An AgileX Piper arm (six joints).
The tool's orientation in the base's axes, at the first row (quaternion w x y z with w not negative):
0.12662, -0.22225, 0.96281, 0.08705
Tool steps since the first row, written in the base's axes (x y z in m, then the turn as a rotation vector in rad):
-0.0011, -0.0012, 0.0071, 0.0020, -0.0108, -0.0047
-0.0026, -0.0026, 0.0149, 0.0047, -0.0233, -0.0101
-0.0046, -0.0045, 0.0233, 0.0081, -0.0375, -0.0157
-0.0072, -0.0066, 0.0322, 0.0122, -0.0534, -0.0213
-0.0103, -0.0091, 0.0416, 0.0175, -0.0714, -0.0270
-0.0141, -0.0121, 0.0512, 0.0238, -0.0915, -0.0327
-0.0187, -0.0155, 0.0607, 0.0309, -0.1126, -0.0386
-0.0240, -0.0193, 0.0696, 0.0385, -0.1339, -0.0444
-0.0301, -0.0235, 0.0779, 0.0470, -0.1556, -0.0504
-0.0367, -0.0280, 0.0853, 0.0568, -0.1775, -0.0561
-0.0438, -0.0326, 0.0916, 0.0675, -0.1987, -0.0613
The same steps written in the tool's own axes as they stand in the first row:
-0.0006, 0.0002, -0.0073, 0.0040, -0.0110, 0.0025
-0.0009, 0.0005, -0.0153, 0.0082, -0.0239, 0.0054
-0.0008, 0.0007, -0.0242, 0.0126, -0.0386, 0.0082
-0.0002, 0.0010, -0.0336, 0.0171, -0.0552, 0.0108
0.0009, 0.0012, -0.0438, 0.0214, -0.0741, 0.0133
0.0027, 0.0013, -0.0544, 0.0257, -0.0954, 0.0156
0.0054, 0.0014, -0.0651, 0.0298, -0.1180, 0.0179
0.0090, 0.0014, -0.0756, 0.0334, -0.1409, 0.0202
0.0137, 0.0014, -0.0857, 0.0366, -0.1646, 0.0228
0.0192, 0.0012, -0.0951, 0.0385, -0.1891, 0.0254
0.0254, 0.0010, -0.1036, 0.0393, -0.2133, 0.0278

